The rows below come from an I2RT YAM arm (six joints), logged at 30 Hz.
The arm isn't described. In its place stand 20 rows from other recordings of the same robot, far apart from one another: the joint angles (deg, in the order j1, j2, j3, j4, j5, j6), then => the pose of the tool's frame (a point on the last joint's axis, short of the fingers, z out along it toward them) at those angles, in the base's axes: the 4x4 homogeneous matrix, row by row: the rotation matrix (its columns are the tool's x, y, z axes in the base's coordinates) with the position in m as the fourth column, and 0 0 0 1 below.
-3.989 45.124 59.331 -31.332 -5.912 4.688 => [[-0.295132, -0.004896, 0.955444, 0.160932], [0.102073, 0.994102, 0.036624, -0.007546], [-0.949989, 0.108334, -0.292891, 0.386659], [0, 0, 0, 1]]
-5.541 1.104 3.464 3.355 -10.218 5.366 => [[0.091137, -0.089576, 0.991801, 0.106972], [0.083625, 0.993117, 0.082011, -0.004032], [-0.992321, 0.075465, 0.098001, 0.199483], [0, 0, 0, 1]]
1.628 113.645 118.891 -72.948 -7.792 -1.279 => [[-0.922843, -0.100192, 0.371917, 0.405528], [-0.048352, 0.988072, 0.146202, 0.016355], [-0.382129, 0.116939, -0.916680, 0.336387], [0, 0, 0, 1]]
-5.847 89.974 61.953 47.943 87.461 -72.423 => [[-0.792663, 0.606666, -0.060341, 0.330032], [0.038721, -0.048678, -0.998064, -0.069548], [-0.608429, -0.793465, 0.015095, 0.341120], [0, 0, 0, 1]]
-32.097 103.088 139.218 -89.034 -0.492 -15.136 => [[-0.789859, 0.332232, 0.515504, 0.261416], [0.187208, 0.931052, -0.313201, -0.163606], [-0.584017, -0.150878, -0.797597, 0.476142], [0, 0, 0, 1]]
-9.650 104.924 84.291 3.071 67.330 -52.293 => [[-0.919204, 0.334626, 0.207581, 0.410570], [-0.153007, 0.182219, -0.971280, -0.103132], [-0.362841, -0.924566, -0.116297, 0.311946], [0, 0, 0, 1]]
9.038 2.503 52.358 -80.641 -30.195 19.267 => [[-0.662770, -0.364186, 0.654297, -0.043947], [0.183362, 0.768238, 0.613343, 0.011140], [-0.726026, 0.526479, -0.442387, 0.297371], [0, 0, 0, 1]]
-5.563 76.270 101.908 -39.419 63.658 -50.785 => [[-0.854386, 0.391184, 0.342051, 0.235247], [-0.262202, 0.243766, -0.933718, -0.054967], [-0.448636, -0.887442, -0.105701, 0.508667], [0, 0, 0, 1]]
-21.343 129.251 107.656 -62.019 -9.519 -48.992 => [[-0.865305, -0.474223, 0.162360, 0.420405], [-0.460909, 0.880080, 0.114110, -0.157952], [-0.197003, 0.023906, -0.980111, 0.175123], [0, 0, 0, 1]]
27.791 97.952 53.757 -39.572 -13.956 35.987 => [[-0.991079, 0.131880, -0.019235, 0.248824], [0.122272, 0.957158, 0.262485, 0.140846], [0.053027, 0.257792, -0.964744, 0.139284], [0, 0, 0, 1]]
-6.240 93.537 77.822 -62.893 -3.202 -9.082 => [[-0.977673, -0.057488, 0.202115, 0.308397], [-0.051641, 0.998084, 0.034090, -0.031720], [-0.203687, 0.022891, -0.978768, 0.261011], [0, 0, 0, 1]]
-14.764 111.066 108.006 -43.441 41.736 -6.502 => [[-0.768635, 0.549763, 0.327050, 0.411667], [0.115180, 0.621851, -0.774619, -0.132998], [-0.629233, -0.557730, -0.541298, 0.333745], [0, 0, 0, 1]]
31.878 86.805 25.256 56.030 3.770 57.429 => [[-0.441222, -0.184947, 0.878133, 0.242209], [0.715856, 0.517569, 0.468692, 0.147877], [-0.541178, 0.835414, -0.095968, 0.179732], [0, 0, 0, 1]]
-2.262 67.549 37.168 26.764 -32.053 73.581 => [[-0.493382, -0.079671, 0.866157, 0.265385], [0.833117, 0.242904, 0.496904, 0.008425], [-0.249982, 0.966773, -0.053470, 0.278773], [0, 0, 0, 1]]
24.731 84.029 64.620 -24.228 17.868 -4.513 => [[-0.609389, -0.245199, 0.754004, 0.296700], [-0.363140, 0.931686, 0.009489, 0.124636], [-0.704822, -0.268026, -0.656801, 0.276796], [0, 0, 0, 1]]
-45.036 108.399 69.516 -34.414 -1.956 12.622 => [[-0.507481, 0.831188, 0.227134, 0.257520], [0.817165, 0.547867, -0.179119, -0.256124], [-0.273321, 0.094706, -0.957249, 0.151962], [0, 0, 0, 1]]
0.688 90.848 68.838 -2.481 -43.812 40.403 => [[-0.729590, -0.217641, 0.648329, 0.363934], [0.458994, 0.546939, 0.700130, 0.029018], [-0.506973, 0.808387, -0.299146, 0.299955], [0, 0, 0, 1]]
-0.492 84.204 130.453 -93.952 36.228 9.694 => [[-0.660942, 0.523407, 0.537774, 0.188360], [0.141513, 0.790688, -0.595640, -0.022658], [-0.736973, -0.317581, -0.596668, 0.518642], [0, 0, 0, 1]]
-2.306 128.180 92.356 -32.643 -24.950 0.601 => [[-0.930642, -0.108464, 0.349487, 0.456198], [0.046994, 0.911729, 0.408096, -0.003341], [-0.362901, 0.396215, -0.843396, 0.127416], [0, 0, 0, 1]]
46.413 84.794 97.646 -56.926 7.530 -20.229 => [[-0.224146, -0.778707, 0.585982, 0.210271], [-0.732675, 0.531125, 0.425550, 0.214141], [-0.642609, -0.333949, -0.689588, 0.413383], [0, 0, 0, 1]]
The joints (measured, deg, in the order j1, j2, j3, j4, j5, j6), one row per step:
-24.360, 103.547, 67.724, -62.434, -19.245, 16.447
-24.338, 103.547, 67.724, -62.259, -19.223, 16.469
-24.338, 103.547, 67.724, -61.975, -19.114, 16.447
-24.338, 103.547, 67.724, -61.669, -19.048, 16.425
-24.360, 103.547, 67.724, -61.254, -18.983, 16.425
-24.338, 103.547, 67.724, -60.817, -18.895, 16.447
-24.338, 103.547, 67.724, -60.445, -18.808, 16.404
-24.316, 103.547, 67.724, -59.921, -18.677, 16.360
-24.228, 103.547, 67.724, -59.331, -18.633, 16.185
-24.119, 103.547, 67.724, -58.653, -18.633, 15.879
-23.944, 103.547, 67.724, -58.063, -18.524, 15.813
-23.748, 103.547, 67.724, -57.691, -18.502, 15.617
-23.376, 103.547, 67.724, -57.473, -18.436, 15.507
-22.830, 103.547, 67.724, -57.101, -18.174, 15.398
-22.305, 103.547, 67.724, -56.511, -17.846, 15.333
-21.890, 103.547, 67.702, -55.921, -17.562, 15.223
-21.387, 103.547, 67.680, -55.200, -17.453, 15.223
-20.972, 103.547, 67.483, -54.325, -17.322, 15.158
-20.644, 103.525, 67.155, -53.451, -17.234, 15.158
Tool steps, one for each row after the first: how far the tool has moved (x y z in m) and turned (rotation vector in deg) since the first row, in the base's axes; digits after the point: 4 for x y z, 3 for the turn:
0.0003, 0.0000, -0.0001, -0.092, -0.143, 0.005
0.0008, -0.0003, -0.0001, -0.307, -0.365, 0.040
0.0013, -0.0006, -0.0002, -0.494, -0.624, 0.070
0.0019, -0.0010, -0.0003, -0.724, -0.976, 0.056
0.0027, -0.0013, -0.0005, -0.983, -1.330, 0.067
0.0033, -0.0017, -0.0006, -1.216, -1.648, 0.118
0.0042, -0.0020, -0.0007, -1.552, -2.087, 0.195
0.0054, -0.0021, -0.0008, -1.839, -2.668, 0.450
0.0068, -0.0020, -0.0009, -2.128, -3.390, 0.843
0.0081, -0.0017, -0.0010, -2.469, -3.908, 1.089
0.0091, -0.0010, -0.0011, -2.644, -4.308, 1.469
0.0102, 0.0007, -0.0011, -2.785, -4.525, 1.950
0.0119, 0.0030, -0.0012, -3.158, -4.808, 2.622
0.0138, 0.0051, -0.0013, -3.677, -5.251, 3.234
0.0155, 0.0067, -0.0015, -4.151, -5.706, 3.772
0.0176, 0.0087, -0.0016, -4.505, -6.322, 4.273
0.0192, 0.0105, -0.0025, -4.874, -6.930, 4.748
0.0202, 0.0120, -0.0037, -5.159, -7.432, 5.073

